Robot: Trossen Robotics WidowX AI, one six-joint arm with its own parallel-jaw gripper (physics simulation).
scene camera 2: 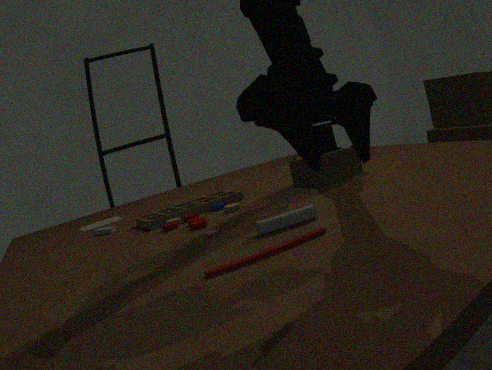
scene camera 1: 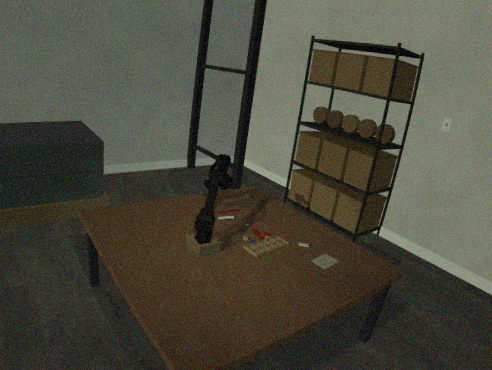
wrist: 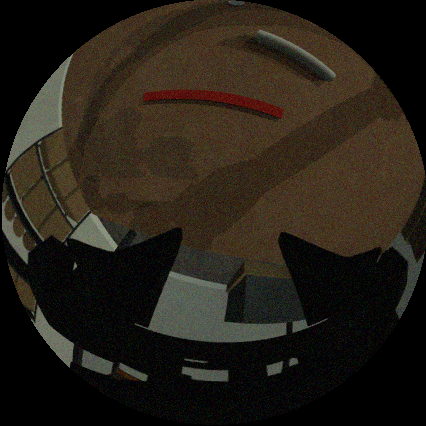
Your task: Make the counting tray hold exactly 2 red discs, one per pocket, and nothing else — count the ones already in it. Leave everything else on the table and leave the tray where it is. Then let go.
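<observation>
The counting tray (scene camera 1: 272,250) (scene camera 2: 145,224) is a pale, shallow grid of pockets on the table. Three red pieces, one (scene camera 1: 256,232) (scene camera 2: 191,217), another (scene camera 1: 262,238) (scene camera 2: 197,223) and a third (scene camera 1: 266,234) (scene camera 2: 170,226), lie close together along the tray's side. A blue piece (scene camera 1: 253,242) (scene camera 2: 218,205) and a cream piece (scene camera 1: 245,238) (scene camera 2: 232,206) lie near the same side. The views are too dim and small to tell what the pockets hold. My gripper (scene camera 2: 341,164) (wrist: 231,235) is open and empty, raised above the table, away from the tray, which does not show in the wrist view.
A red rod (scene camera 1: 229,211) (scene camera 2: 265,253) (wrist: 212,96) lies beside a pale cylinder (scene camera 1: 226,217) (scene camera 2: 286,220) (wrist: 297,54). A small grey piece (scene camera 1: 246,225) (scene camera 2: 211,233) lies near the red pieces. Beyond the tray are a small white piece (scene camera 1: 303,245) (scene camera 2: 104,231) and a pale flat square (scene camera 1: 325,261) (scene camera 2: 102,223).
</observation>
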